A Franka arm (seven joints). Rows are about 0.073 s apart.
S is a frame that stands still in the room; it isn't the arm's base.
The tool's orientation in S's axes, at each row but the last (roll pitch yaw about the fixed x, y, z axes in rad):
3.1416 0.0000 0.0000
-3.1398 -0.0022 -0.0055
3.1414 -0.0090 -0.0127
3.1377 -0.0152 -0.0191
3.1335 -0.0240 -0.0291
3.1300 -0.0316 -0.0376
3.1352 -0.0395 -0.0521
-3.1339 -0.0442 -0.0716
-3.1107 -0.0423 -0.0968
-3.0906 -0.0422 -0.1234
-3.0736 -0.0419 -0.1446
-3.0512 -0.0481 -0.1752
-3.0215 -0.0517 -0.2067
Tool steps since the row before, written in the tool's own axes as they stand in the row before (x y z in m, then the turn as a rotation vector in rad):
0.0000 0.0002 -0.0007 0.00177 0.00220 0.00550
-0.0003 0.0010 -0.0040 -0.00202 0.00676 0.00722
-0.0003 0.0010 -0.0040 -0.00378 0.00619 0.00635
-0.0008 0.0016 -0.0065 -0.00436 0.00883 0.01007
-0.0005 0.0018 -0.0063 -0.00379 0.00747 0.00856
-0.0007 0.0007 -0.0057 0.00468 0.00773 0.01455
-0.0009 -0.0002 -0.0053 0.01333 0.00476 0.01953
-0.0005 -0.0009 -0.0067 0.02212 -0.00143 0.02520
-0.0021 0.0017 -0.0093 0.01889 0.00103 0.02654
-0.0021 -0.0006 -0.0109 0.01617 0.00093 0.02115
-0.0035 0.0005 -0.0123 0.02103 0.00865 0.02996
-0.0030 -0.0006 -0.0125 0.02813 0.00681 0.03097
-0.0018 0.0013 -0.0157 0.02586 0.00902 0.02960
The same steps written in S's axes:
0.0000 -0.0002 0.0007 0.00177 -0.00220 -0.00550
-0.0003 -0.0010 0.0040 -0.00204 -0.00674 -0.00724
-0.0003 -0.0010 0.0040 -0.00380 -0.00614 -0.00638
-0.0009 -0.0016 0.0065 -0.00438 -0.00879 -0.01010
-0.0007 -0.0017 0.0063 -0.00380 -0.00743 -0.00859
-0.0009 -0.0006 0.0057 0.00483 -0.00809 -0.01430
-0.0011 0.0003 0.0053 0.01382 -0.00561 -0.01896
-0.0007 0.0009 0.0067 0.02327 -0.00004 -0.02419
-0.0027 -0.0017 0.0091 0.01988 -0.00214 -0.02574
-0.0025 0.0004 0.0108 0.01694 -0.00195 -0.02047
-0.0042 -0.0007 0.0121 0.02111 -0.00974 -0.02957
-0.0036 0.0001 0.0123 0.02846 -0.00909 -0.03007
-0.0032 -0.0026 0.0153 0.02571 -0.01092 -0.02909

